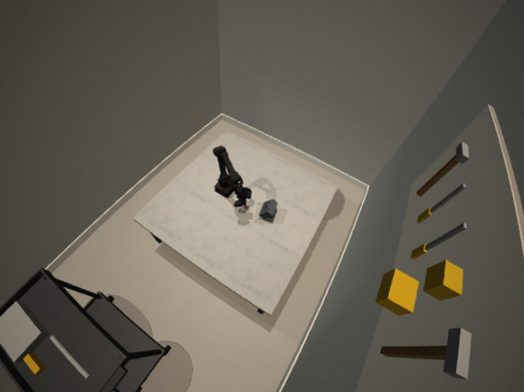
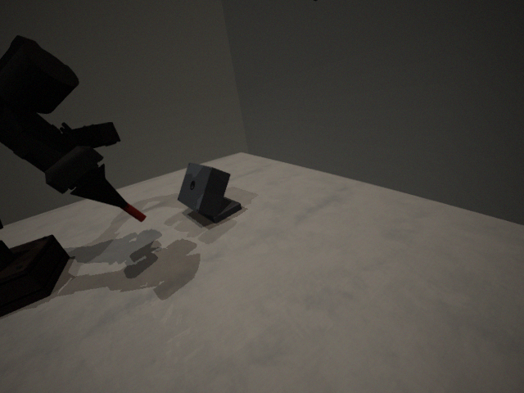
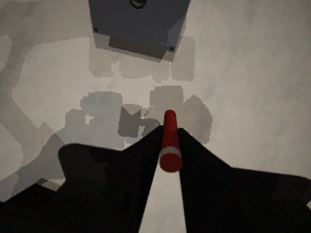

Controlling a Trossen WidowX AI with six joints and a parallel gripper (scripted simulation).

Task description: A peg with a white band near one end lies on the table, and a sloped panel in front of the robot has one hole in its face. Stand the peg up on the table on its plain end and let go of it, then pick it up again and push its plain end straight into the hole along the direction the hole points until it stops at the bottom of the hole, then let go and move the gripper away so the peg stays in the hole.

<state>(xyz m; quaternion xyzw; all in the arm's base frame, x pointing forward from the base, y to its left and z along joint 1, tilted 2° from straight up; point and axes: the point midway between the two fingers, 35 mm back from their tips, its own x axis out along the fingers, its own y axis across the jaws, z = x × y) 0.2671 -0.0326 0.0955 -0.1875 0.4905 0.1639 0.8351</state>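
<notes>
Right now the grey sloped panel is 130 mm to the left of my gripper tip, 130 mm ahead of it and 50 mm below it. Round my gripper tip: red peg: 20 mm above, 10 mm behind.
</notes>
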